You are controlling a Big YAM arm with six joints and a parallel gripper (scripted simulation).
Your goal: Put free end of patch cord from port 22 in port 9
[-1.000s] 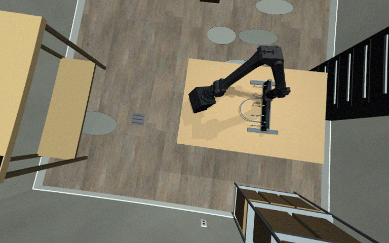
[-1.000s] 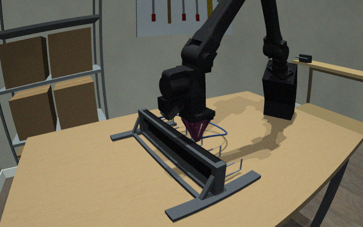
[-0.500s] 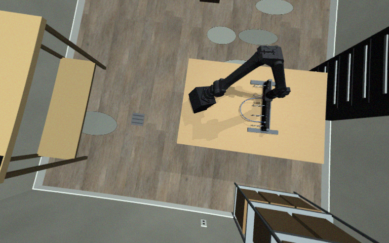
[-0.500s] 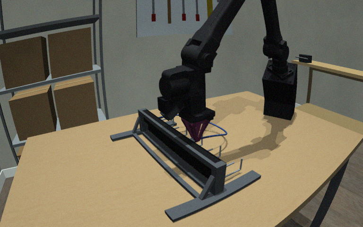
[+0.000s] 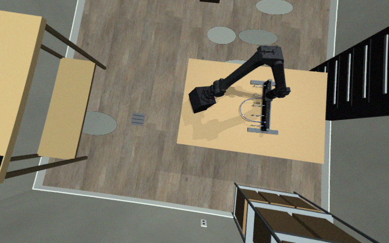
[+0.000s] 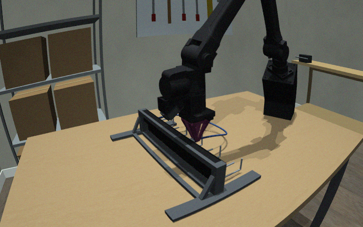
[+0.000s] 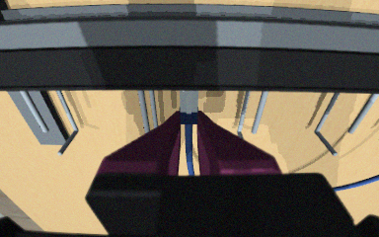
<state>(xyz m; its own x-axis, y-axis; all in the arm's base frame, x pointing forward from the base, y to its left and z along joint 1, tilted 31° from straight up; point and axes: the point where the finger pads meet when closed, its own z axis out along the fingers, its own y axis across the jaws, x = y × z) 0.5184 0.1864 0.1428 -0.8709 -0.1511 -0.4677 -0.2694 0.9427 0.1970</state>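
Now: hand 20 mm short of the grey plug and 10 mm to the right of it.
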